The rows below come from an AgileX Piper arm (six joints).
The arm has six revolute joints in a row. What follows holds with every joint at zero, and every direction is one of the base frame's.
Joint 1 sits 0.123 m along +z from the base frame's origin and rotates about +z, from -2.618 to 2.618 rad.
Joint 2 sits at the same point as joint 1 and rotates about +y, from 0 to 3.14 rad.
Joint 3 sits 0.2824 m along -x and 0.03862 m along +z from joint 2 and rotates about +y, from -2.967 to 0 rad.
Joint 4 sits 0.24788 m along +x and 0.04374 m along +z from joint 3 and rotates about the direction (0.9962, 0, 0.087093), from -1.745 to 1.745 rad.
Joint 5 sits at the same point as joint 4 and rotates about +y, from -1.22 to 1.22 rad.
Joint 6 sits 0.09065 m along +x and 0.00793 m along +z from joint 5 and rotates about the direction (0.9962, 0, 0.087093), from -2.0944 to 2.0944 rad.
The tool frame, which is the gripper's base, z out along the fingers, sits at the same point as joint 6; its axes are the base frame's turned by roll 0, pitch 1.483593 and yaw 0 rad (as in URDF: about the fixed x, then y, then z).
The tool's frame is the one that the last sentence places.
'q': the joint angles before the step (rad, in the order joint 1, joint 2, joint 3, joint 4, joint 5, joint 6). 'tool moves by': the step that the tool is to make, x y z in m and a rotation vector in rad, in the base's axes. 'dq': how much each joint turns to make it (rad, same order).
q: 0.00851 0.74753 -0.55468 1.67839 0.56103 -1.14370
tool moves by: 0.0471 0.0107 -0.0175 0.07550 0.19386 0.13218
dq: 0.00002 0.25279 -0.06983 0.01289 0.14236 0.04561
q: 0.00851 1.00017 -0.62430 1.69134 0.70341 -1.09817
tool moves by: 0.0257 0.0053 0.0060 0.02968 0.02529 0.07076
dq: 0.00004 0.12011 -0.09293 -0.00022 0.07611 0.01045
